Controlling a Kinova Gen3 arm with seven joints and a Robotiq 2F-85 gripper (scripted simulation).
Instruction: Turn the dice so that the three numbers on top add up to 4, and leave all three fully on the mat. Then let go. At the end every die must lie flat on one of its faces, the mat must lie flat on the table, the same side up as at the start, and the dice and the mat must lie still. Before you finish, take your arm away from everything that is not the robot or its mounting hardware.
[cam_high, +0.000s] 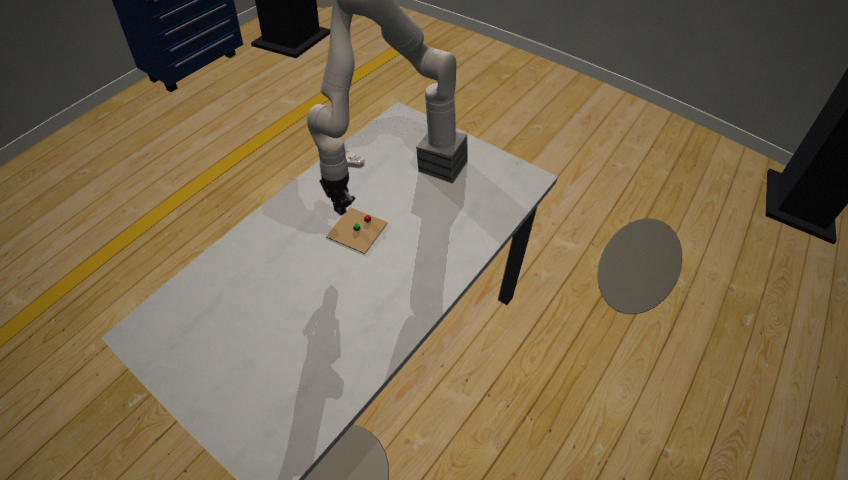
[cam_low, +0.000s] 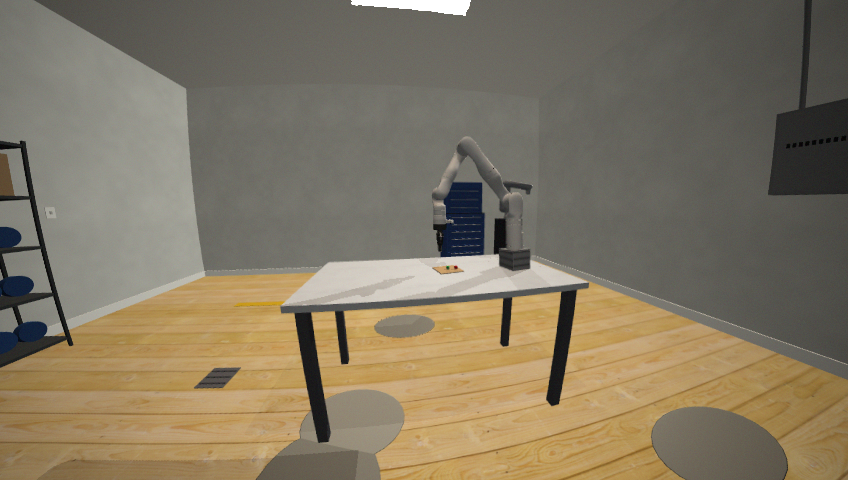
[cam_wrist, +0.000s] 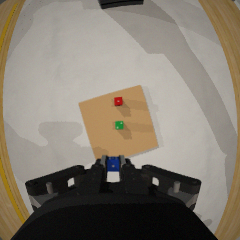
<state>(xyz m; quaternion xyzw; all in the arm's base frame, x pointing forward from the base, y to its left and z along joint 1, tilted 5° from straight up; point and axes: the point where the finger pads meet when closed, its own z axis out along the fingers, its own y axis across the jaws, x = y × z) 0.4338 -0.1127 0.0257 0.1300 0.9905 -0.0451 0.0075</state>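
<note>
My gripper is now 110 mm above the green die, 40 mm past it and 20 mm to the right of it. The rest, counted from my hand: blue die: 10 mm below; tan mat: 120 mm below, 40 mm behind, 20 mm to the left; red die: 110 mm below, 90 mm behind, 30 mm to the left.
</note>
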